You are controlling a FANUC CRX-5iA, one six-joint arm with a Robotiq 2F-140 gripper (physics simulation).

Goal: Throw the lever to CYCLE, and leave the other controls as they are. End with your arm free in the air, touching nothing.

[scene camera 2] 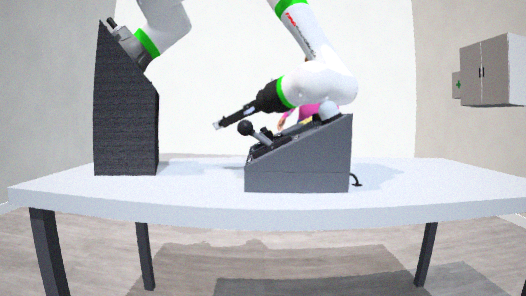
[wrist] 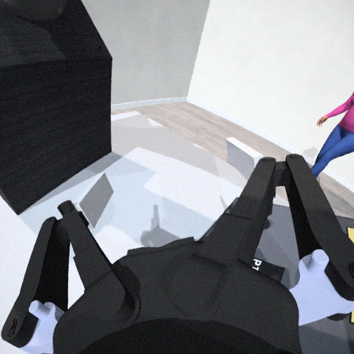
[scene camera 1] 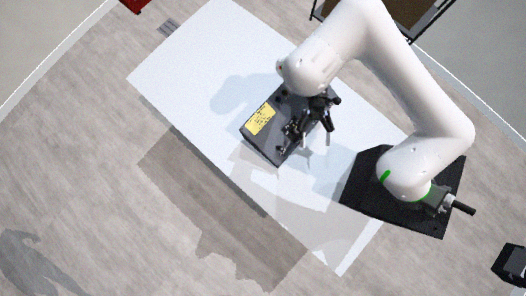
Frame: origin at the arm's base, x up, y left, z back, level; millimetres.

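Seen in the pictures: gripper, between the fingertips: [scene camera 1: 315,146]; arm's base, origin of its link: [scene camera 2: 129,58].
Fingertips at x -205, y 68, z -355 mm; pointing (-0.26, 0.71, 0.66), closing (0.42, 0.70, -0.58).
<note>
Offsets run from my fingertips to a thing's top centre. "*": to the spot under its first point.
The dark grey control console [scene camera 1: 267,142] [scene camera 2: 305,170] [wrist: 287,235] stands on the table. Its lever [scene camera 1: 337,101] [scene camera 2: 245,127], with a black ball on a grey shaft, leans toward the console's low front edge; its markings cannot be read. My gripper [scene camera 1: 316,138] [scene camera 2: 217,125] [wrist: 166,166] is open and empty, tilted downward, with its fingertips past the low front edge and above the table. In the first scene view the lever's ball is beside the gripper's body. Whether the near finger touches the small controls @(dx -37, dy -14, dz -123 mm) [scene camera 1: 291,127] cannot be told. The lever does not show in the wrist view.
A small toggle @(dx -31, dy +106, dz -121 mm) [scene camera 1: 281,149] and a yellow label @(* dx +0, dy +74, dz -274 mm) [scene camera 1: 260,118] are on the console. A white dome @(* dx +22, dy -285, dz -269 mm) [scene camera 2: 329,110] is at its high end. The arm's black pedestal [scene camera 1: 360,185] [scene camera 2: 125,125] [wrist: 55,110] stands beyond the fingertips. A person [scene camera 2: 312,111] [wrist: 345,125] is in the background.
</note>
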